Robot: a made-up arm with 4 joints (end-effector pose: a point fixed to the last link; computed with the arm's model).
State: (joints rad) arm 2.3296 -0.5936 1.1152 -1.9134
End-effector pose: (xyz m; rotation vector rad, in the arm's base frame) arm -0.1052 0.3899 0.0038 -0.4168 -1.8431 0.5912
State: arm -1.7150 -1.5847 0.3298 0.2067
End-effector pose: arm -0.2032 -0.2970 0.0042 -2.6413 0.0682 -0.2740
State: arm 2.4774 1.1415 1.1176 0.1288
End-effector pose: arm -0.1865 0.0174 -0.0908 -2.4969 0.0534 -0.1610
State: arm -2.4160 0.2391 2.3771 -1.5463
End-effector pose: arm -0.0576 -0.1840 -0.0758 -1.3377 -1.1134 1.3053
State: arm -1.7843 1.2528 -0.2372 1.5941
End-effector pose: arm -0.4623 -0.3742 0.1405 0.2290 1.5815 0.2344
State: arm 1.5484 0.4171 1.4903 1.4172
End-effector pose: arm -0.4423 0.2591 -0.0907 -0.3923 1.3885 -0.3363
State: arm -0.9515 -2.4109 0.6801 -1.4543
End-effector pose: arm -0.0497 -0.0833 0.0161 -1.7631 -0.7587 1.5688
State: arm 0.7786 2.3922 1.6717 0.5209
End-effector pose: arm -0.2728 -0.0668 0.1847 -1.4623 0.4187 -0.3897
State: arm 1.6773 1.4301 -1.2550 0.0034
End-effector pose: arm -0.1607 0.3285 -0.2235 1.9208 0.0023 0.0033
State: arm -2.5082 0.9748 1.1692 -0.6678
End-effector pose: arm -0.0576 -0.2109 -0.0987 2.5697 -0.1989 -0.8914
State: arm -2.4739 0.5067 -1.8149 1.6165
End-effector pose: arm -0.4644 -0.4796 -0.1643 0.1176 1.6131 0.1231
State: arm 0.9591 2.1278 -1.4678 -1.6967
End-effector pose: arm -0.0741 -0.0524 -0.1207 1.2553 -1.2156 -1.4241
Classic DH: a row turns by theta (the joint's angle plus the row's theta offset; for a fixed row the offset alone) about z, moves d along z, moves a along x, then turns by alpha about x. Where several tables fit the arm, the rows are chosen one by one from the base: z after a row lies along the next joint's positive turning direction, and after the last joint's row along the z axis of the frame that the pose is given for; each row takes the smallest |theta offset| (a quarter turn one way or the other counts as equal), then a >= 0, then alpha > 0; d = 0 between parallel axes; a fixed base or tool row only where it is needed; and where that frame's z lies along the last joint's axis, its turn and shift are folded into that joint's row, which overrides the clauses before.
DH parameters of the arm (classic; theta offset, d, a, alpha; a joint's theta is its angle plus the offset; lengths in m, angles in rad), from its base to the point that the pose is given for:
base (fixed): -1.5708 0.05 0 1.5708
joint 1: 1.5708 0 0.27 0
joint 2: 0.5317 0 0.1972 3.1416
joint 3: 0.5317 -0.26 0.08 1.5708
joint 4: 1.5708 -0.12 0.1 1.5708
tool (fixed): 0 -0.2 0 0

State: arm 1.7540 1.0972 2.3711 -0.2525
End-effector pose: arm -0.1132 0.0710 -0.2139 -0.4775 -0.2476 0.0606
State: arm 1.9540 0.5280 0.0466 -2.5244
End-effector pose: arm -0.2258 0.5622 -0.3977 -0.8400 -0.9711 2.6350
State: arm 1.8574 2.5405 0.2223 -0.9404
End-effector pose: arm -0.0395 0.0909 -0.1089 1.9243 -0.5561 -0.9779
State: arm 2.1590 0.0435 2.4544 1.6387
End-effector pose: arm -0.4663 0.1881 -0.3168 0.1927 1.6292 0.2063
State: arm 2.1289 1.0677 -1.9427 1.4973
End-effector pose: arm -0.4521 0.1015 -0.3807 0.9133 1.3181 0.8485
